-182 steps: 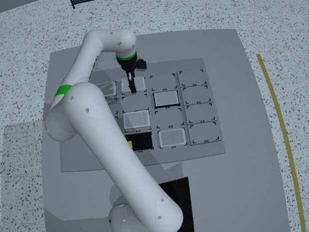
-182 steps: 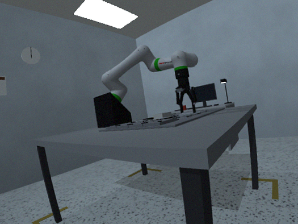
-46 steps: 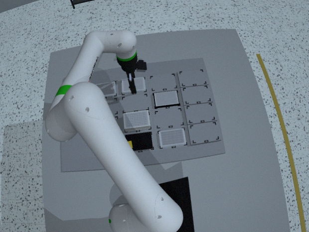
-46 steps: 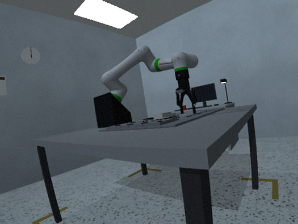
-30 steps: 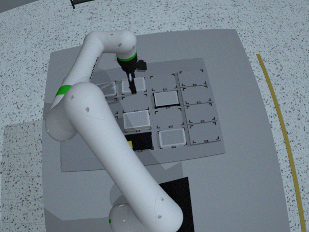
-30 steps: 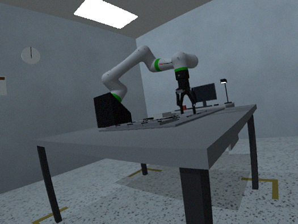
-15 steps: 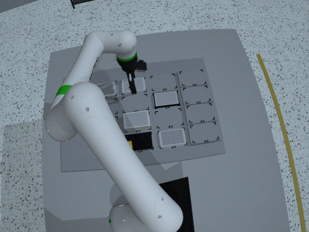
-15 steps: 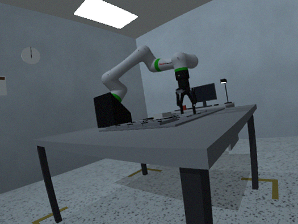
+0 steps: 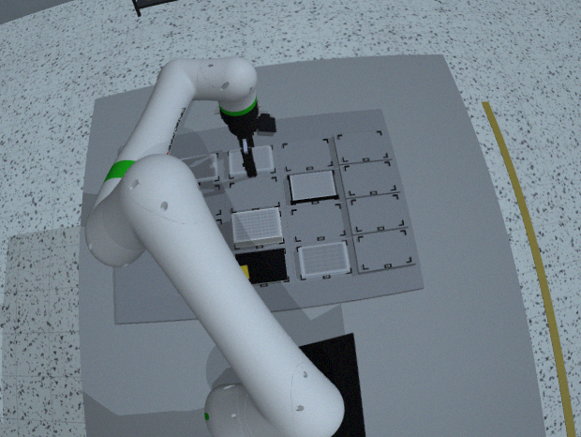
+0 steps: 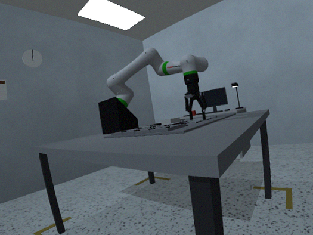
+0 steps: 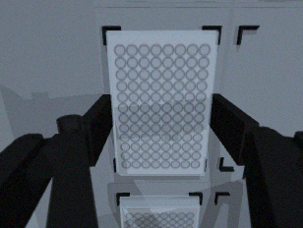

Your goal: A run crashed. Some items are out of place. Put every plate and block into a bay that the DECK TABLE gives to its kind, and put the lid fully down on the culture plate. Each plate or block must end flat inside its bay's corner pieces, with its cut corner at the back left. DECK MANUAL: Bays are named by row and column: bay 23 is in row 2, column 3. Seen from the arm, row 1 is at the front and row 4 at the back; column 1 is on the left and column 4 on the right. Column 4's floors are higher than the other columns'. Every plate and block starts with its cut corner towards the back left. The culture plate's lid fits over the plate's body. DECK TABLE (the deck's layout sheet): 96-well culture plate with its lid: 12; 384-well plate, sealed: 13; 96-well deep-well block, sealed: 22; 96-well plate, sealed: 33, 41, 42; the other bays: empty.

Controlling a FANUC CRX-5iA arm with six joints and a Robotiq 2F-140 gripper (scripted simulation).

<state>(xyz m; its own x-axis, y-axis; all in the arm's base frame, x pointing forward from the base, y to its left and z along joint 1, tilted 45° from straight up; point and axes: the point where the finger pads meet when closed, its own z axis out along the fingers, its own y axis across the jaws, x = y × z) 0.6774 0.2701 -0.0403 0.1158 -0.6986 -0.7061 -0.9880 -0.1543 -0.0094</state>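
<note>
Right now my hand is 2 cm above the 96-well plate. The rest, counted from my hand: white plate: 2 cm behind, 16 cm to the left, 2 cm below; then deep-well block: 21 cm behind, 2 cm to the right, 1 cm below; then dark-sided plate: 9 cm behind, 18 cm to the right, 2 cm below.
</note>
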